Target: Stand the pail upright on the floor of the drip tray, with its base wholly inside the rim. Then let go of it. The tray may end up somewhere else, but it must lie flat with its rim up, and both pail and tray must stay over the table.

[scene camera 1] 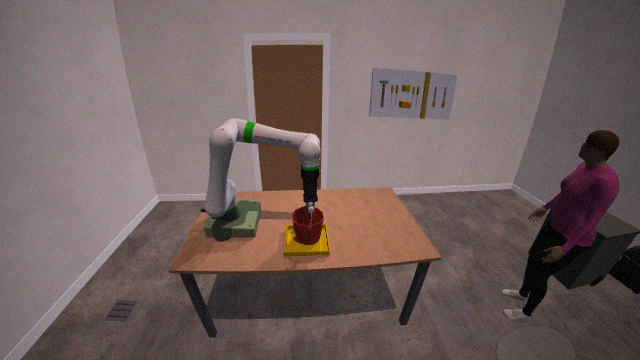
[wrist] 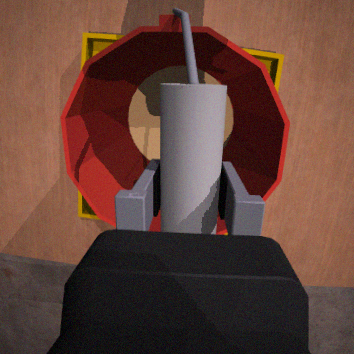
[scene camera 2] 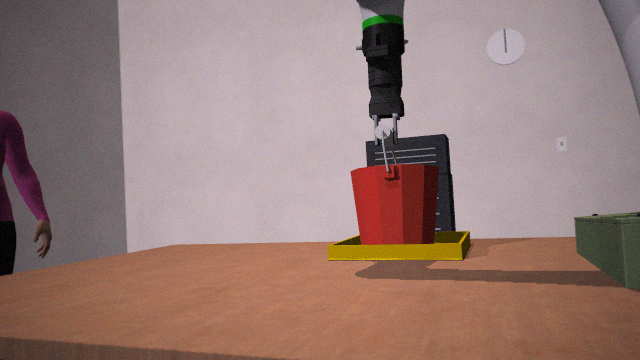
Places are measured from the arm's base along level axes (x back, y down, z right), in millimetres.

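Where they show: gripper, fingertip midpoint: point(scene camera 1: 310, 207) point(wrist: 189, 177) point(scene camera 2: 386, 144); arm's base, origin of the base link: point(scene camera 1: 229, 214).
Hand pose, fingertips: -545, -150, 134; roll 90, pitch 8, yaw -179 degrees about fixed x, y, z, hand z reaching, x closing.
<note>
Things, the pixels of their top centre, and the offset from my fingertips, as dx, dy, dz. Level surfaces: height alone.
- yellow drip tray, middle of its top: point(wrist: 171, 141) point(scene camera 2: 403, 237) point(scene camera 1: 306, 237) +22, +204, +13
- pail's pale cylindrical handle grip, middle of its top: point(wrist: 189, 198) point(scene camera 2: 385, 127) +0, -38, -1
- wooden table, its level: dy +233
The red pail point(scene camera 1: 306, 235) point(scene camera 2: 395, 210) point(wrist: 100, 177) stands upright over the yellow drip tray point(scene camera 1: 306, 253) point(scene camera 2: 395, 252) point(wrist: 85, 60), its lower end inside the rim. The front wall hides the base's bottom edge in scene camera 2, so contact with the tray floor cannot be told. The tray lies flat on the table, rim up. My gripper point(scene camera 1: 310, 206) point(scene camera 2: 386, 136) point(wrist: 189, 177) is shut on the pail's pale cylindrical handle grip point(wrist: 194, 125), above the opening. The wire bail is raised.
The wooden table point(scene camera 1: 375, 225) point(scene camera 2: 225, 300) extends around the tray, whose near side is close to the front edge in scene camera 1. The green robot base point(scene camera 1: 245, 231) point(scene camera 2: 600, 247) stands at the arm's foot. A person point(scene camera 1: 587, 215) stands off the table to the right.
</note>
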